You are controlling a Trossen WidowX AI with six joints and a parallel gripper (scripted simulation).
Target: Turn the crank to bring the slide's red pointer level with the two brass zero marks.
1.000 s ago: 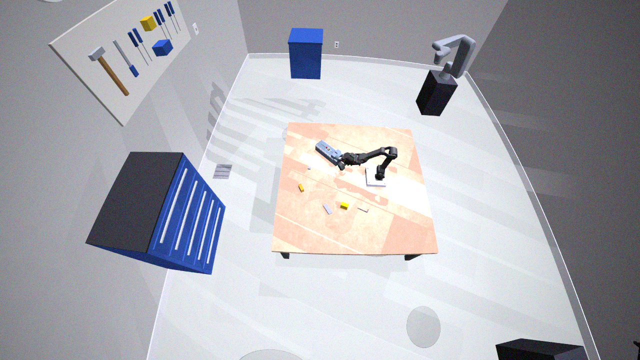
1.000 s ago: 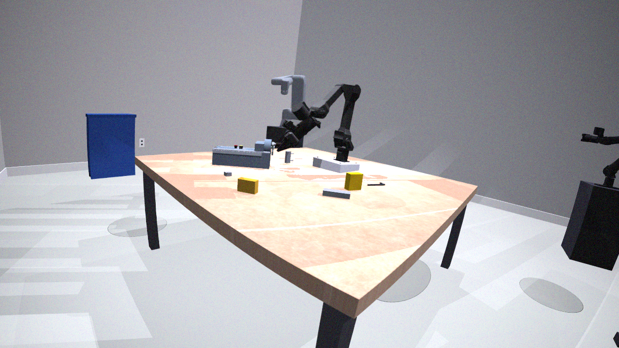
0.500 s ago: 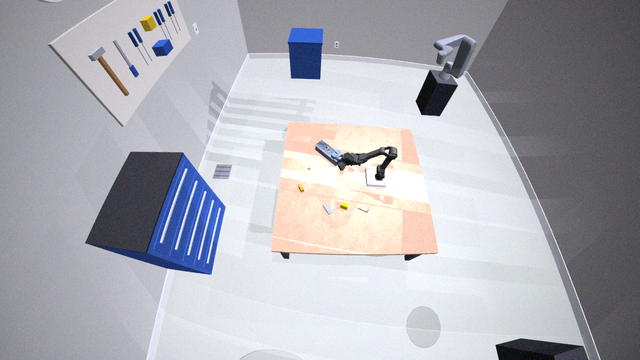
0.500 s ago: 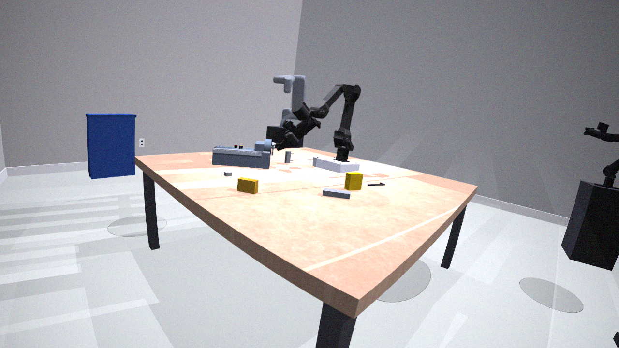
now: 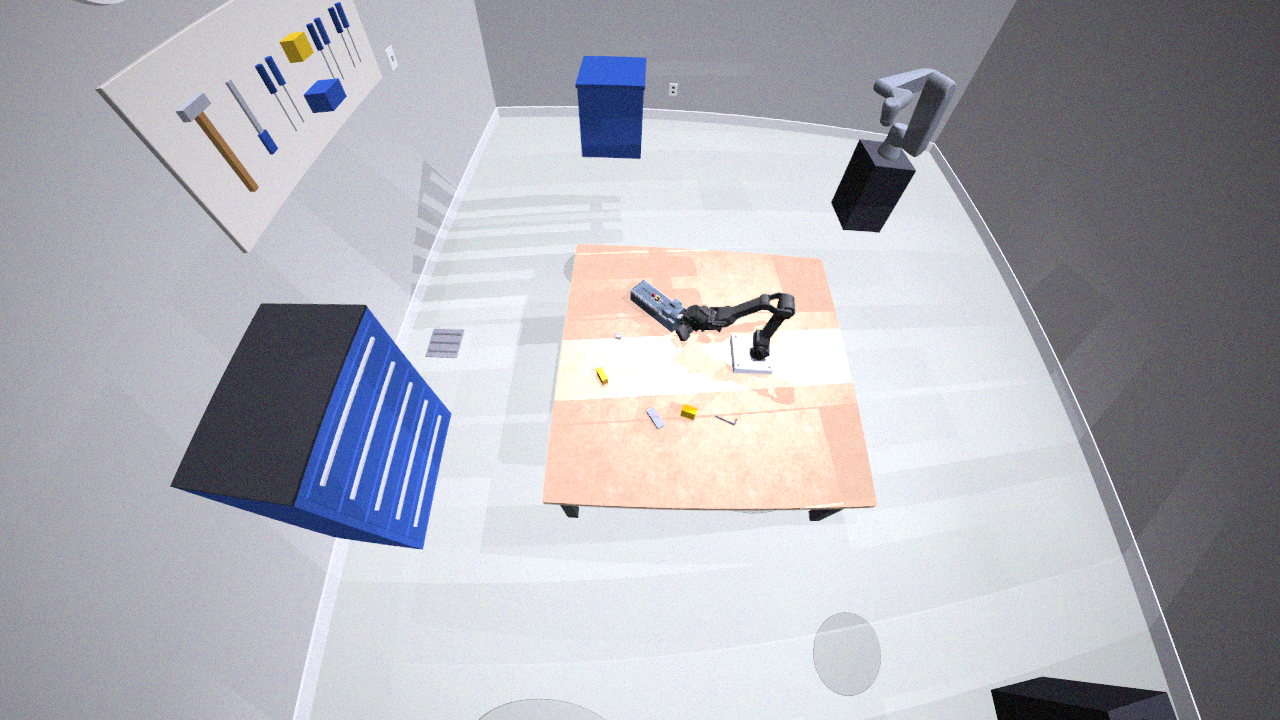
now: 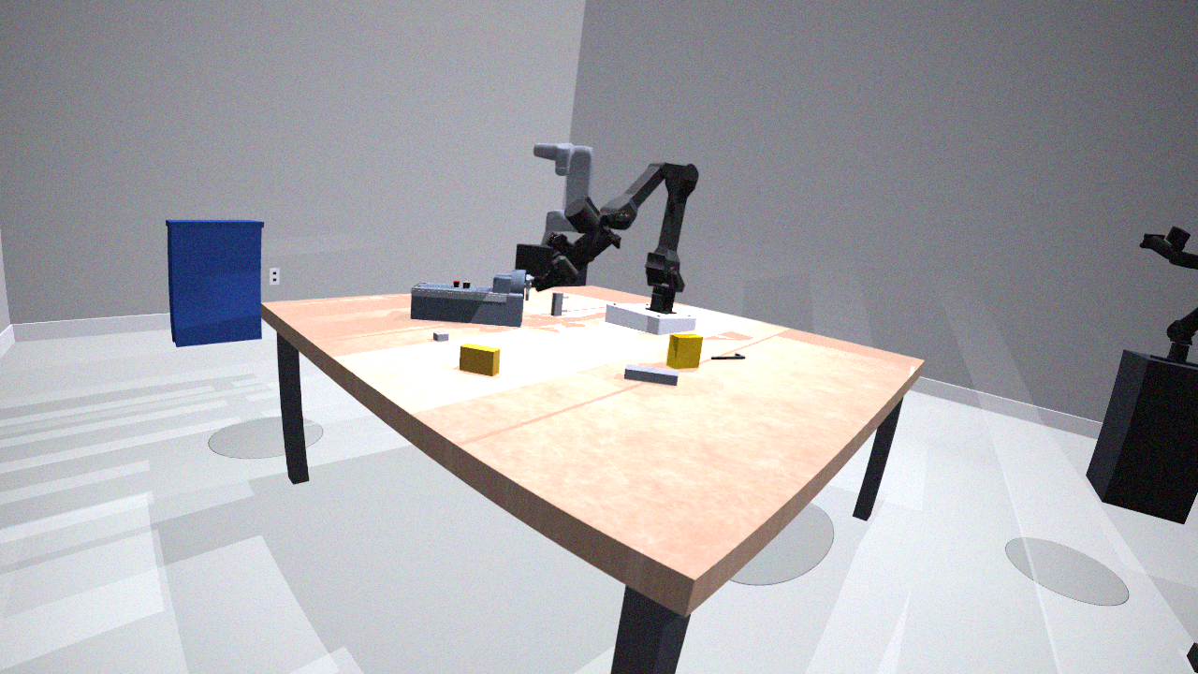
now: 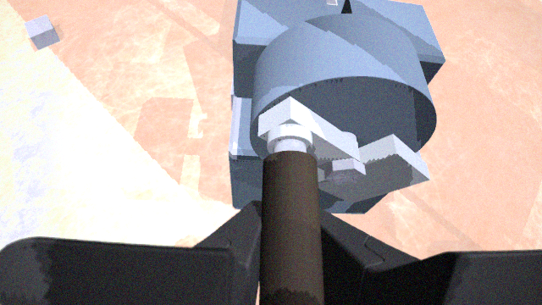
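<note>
Now: the crank 2 cm above my gripper tip, 1 cm to the right of it and 1 cm behind it. The rest, counted from my gripper tip: red pointer: 15 cm to the right, 12 cm ahead; then grey cube: 27 cm ahead, 8 cm below, 1 cm to the left; then dark brown handle: 2 cm above, 1 cm to the left, 1 cm behind.
</note>
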